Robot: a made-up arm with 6 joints.
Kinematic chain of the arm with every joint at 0, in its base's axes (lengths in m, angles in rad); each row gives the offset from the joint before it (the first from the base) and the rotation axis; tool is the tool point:
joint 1: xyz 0 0 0.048 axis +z
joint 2: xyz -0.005 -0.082 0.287 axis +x
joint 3: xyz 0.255 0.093 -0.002 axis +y
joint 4: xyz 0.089 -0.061 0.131 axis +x
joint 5: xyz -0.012 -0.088 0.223 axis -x
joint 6: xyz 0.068 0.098 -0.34 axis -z
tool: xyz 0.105 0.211 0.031
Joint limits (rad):
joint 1: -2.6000..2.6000
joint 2: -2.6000..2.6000
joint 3: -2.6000..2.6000
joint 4: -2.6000..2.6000
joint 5: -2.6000..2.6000
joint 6: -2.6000..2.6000
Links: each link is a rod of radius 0.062 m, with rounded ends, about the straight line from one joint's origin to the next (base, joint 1, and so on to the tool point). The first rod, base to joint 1, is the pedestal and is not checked.
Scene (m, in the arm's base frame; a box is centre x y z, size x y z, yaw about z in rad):
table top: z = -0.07
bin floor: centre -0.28 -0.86 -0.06 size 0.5 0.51 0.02 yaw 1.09
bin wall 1: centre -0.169 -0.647 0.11 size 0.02 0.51 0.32 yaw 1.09
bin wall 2: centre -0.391 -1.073 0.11 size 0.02 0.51 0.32 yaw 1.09
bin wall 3: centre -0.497 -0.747 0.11 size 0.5 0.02 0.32 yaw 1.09
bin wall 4: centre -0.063 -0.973 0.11 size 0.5 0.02 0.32 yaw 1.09
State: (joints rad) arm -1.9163 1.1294 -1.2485 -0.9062 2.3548 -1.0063
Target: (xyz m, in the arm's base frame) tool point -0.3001 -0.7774 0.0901
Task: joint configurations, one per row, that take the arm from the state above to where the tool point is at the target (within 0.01 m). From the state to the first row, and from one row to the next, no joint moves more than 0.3 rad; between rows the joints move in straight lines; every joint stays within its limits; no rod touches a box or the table.
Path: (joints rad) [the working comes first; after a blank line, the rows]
Joints at the target: -0.8420 1.5698 -0.0117 -0.6534 2.4563 -0.4923
Straight joint move there: touches bin wall 3.

1: -1.6710 1.1512 -1.0272 -0.8979 2.3664 -0.9250
2: -1.4258 1.1730 -0.8059 -0.8897 2.3779 -0.8437
3: -1.1805 1.1948 -0.5845 -0.8814 2.3895 -0.7623
4: -0.9352 1.2166 -0.3632 -0.8732 2.4011 -0.6810
5: -0.6900 1.2384 -0.1419 -0.8649 2.4126 -0.5997
6: -0.7660 1.4041 -0.0768 -0.7592 2.4345 -0.5460
7: -0.8420 1.5698 -0.0117 -0.6534 2.4563 -0.4923

